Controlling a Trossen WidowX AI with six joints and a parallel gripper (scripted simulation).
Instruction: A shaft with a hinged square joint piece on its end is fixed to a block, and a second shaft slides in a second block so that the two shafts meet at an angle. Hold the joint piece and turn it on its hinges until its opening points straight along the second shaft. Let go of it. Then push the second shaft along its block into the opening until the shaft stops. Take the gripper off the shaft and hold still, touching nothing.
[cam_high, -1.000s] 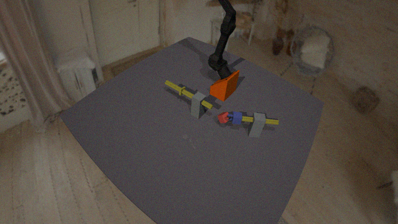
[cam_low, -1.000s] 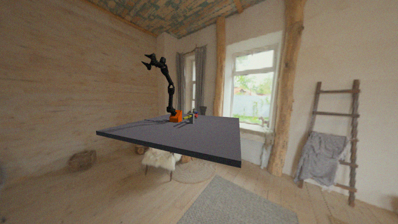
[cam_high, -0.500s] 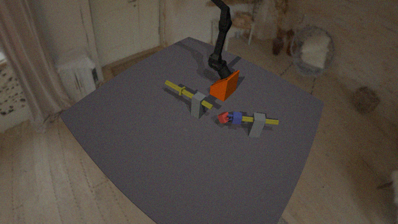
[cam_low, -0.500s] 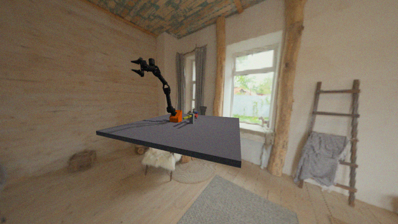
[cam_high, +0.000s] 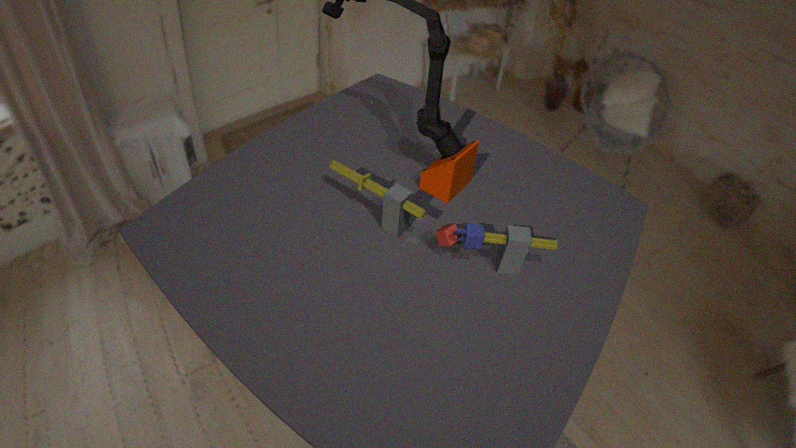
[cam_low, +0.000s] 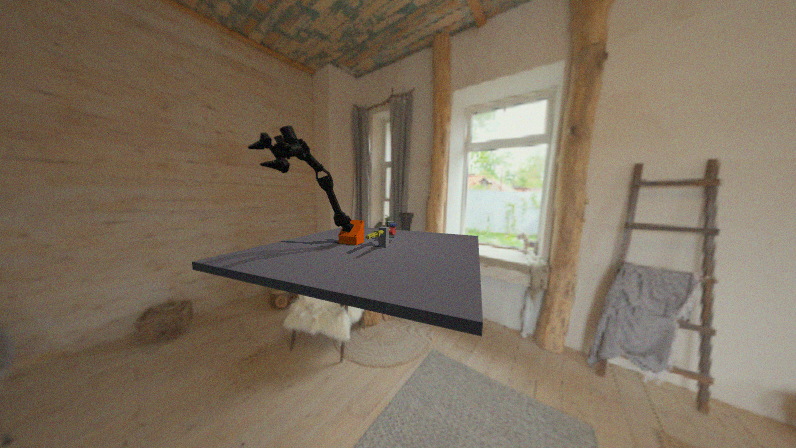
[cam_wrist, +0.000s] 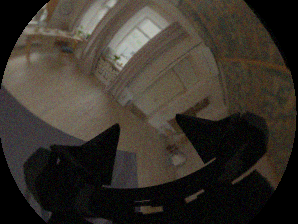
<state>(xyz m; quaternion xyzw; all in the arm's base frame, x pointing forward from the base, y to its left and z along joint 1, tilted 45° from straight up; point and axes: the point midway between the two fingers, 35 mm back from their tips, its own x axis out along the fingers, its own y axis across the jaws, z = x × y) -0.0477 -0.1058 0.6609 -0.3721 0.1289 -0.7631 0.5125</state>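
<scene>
The red joint piece lies 280 mm ahead of my gripper tip, 750 mm to the left of it and 410 mm below it.
</scene>
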